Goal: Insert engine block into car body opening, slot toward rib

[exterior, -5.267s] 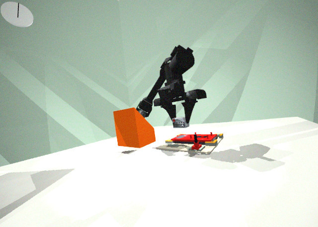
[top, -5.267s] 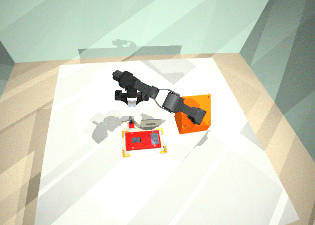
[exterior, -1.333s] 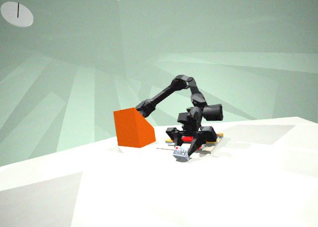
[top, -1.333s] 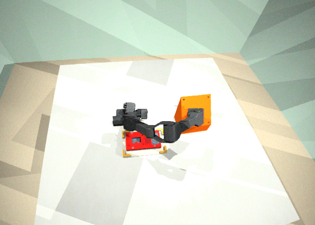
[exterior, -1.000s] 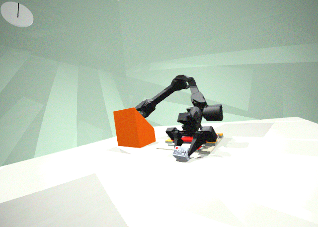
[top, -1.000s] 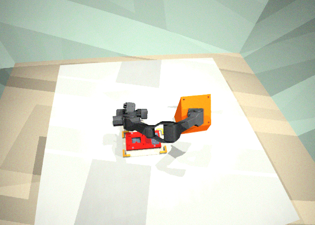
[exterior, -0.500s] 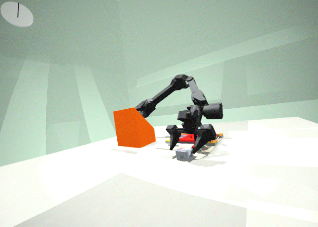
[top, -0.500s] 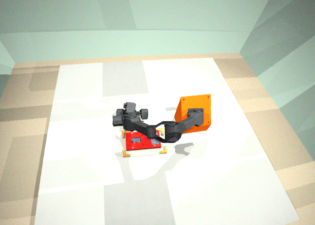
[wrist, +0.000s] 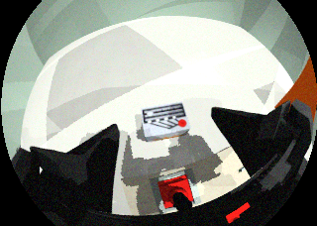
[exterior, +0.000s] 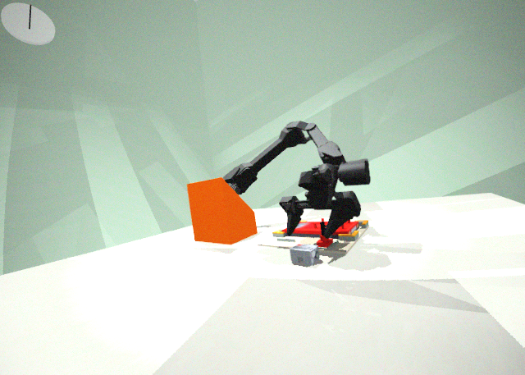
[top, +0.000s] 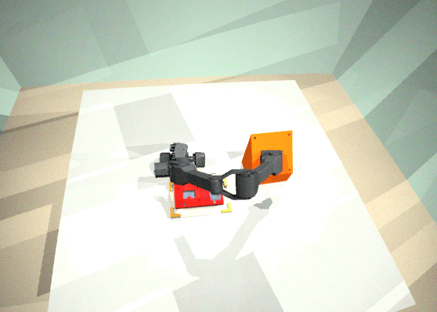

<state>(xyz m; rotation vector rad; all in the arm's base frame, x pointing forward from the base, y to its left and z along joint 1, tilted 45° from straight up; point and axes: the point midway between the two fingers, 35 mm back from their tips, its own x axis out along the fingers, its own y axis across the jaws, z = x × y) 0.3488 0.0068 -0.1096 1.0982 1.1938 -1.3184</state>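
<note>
Right now my gripper tip is 2 cm to the left of the engine block and 4 cm above it. From my gripper tip the other things lie so: black post 1 cm ahead, 7 cm to the left, 1 cm below.
</note>
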